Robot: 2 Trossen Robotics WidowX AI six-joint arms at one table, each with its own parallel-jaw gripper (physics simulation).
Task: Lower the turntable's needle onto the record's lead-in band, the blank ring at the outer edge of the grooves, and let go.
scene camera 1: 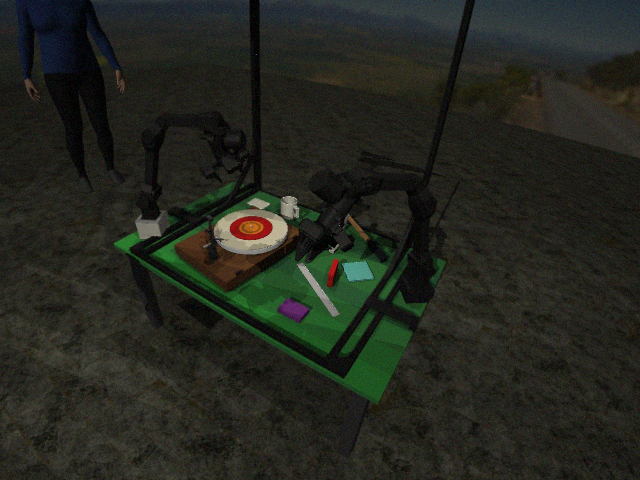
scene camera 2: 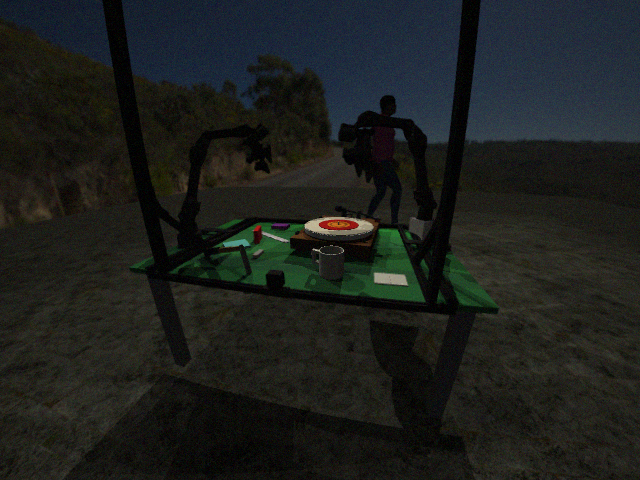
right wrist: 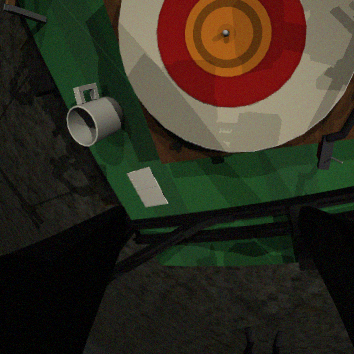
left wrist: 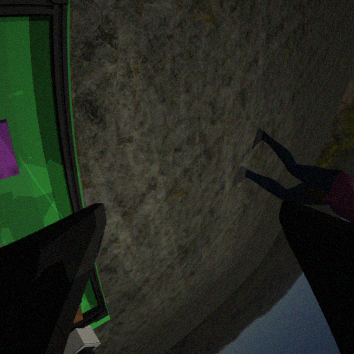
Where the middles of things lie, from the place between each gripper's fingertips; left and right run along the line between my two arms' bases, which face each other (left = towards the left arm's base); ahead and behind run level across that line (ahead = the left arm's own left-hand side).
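Turntable [scene camera 1: 238,259] located 260 mm below my left hand, 370 mm behind it and 360 mm to the right of it.
My right hand is 9 cm short of the turntable, 7 cm to the right of it and 22 cm above it.
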